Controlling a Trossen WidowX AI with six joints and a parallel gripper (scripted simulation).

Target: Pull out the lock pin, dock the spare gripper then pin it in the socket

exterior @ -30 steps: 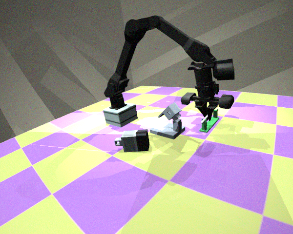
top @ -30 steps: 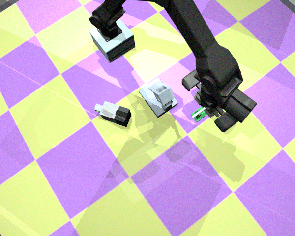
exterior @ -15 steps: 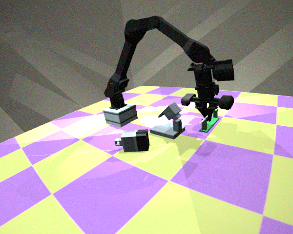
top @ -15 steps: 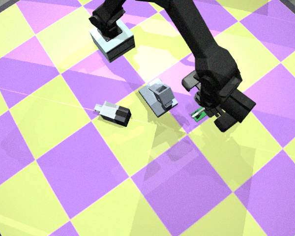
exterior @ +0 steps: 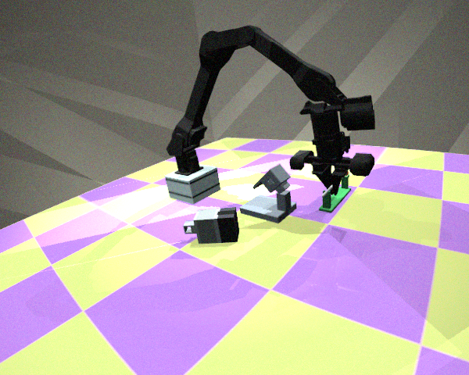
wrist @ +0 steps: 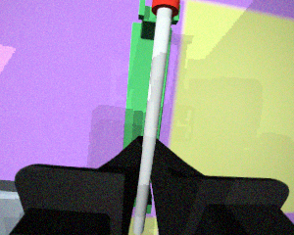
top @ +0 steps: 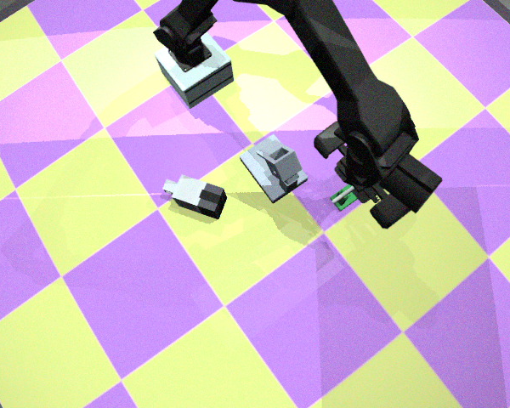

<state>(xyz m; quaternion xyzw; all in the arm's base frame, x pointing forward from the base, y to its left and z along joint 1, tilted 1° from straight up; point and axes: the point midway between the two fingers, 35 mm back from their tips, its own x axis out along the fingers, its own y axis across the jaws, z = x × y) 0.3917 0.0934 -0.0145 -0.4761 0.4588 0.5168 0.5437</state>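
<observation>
The green rack is 2 cm to the left of my gripper tip. Also, from my gripper tip: spare gripper: 16 cm behind, 25 cm to the right, 1 cm above; then grey mount: 11 cm behind, 10 cm to the right, 3 cm above.
</observation>
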